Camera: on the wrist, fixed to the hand. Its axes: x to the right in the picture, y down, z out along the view.
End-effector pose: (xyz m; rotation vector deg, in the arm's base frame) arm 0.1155 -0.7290 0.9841 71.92 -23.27 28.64
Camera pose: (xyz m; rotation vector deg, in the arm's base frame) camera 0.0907 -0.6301 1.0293 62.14 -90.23 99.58
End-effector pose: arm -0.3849 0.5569 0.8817 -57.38 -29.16 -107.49
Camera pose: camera -0.3619 0.4547 0.8434 -54.11 -2.20 -16.88
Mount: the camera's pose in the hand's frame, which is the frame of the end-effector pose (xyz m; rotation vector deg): 0.0177 0.0725 -0.0829 17.17 -14.60 88.28
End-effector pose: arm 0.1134 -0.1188 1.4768 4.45 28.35 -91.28
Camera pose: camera 0.1612 -0.1059 1.3768 21.40 -4.84 -7.43
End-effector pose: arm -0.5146 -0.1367 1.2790 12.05 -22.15 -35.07
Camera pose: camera -0.4297 -0.0827 1.2309 3.93 -42.64 54.56
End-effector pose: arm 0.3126 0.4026 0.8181 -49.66 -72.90 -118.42
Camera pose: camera 0.3353 0.2963 0.8432 -76.69 -30.95 -31.19
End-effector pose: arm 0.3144 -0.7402 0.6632 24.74 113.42 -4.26
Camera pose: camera 0.2601 -0.6477 0.6940 108.13 55.03 29.83
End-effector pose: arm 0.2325 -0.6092 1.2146 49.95 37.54 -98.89
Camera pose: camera 0.3180 -0.5768 1.1507 52.20 -26.22 -26.77
